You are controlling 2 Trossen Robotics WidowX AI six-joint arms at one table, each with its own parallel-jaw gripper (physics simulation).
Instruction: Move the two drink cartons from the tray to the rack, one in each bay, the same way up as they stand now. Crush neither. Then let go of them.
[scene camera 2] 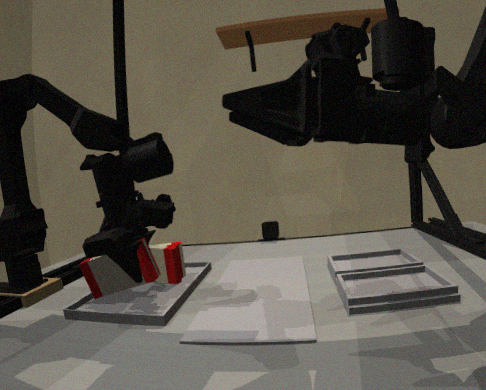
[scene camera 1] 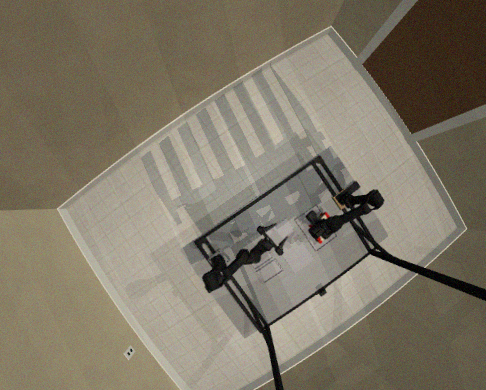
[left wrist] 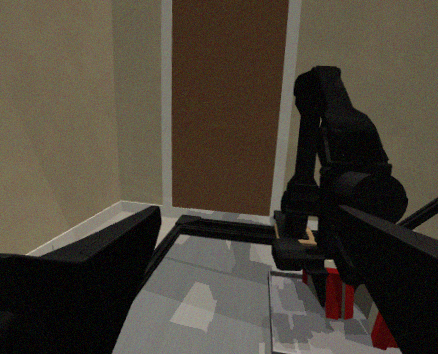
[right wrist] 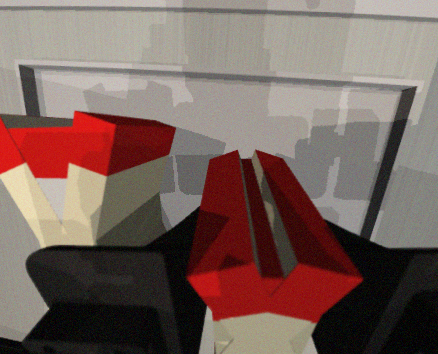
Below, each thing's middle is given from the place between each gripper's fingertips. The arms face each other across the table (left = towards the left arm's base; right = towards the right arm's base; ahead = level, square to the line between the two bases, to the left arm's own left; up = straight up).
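Scene:
My right hand: 30 mm past the grey tray [scene camera 2: 154,304], 20 mm to the left of it, 30 mm above it. Grey mat [scene camera 2: 260,301], from my right hand: 60 mm behind, 180 mm to the left, 30 mm below.
Grey mat, from my left hand: 17 cm behind, 3 cm to the right, 26 cm below. Grey tray, from my left hand: 24 cm to the right, 14 cm behind, 25 cm below.

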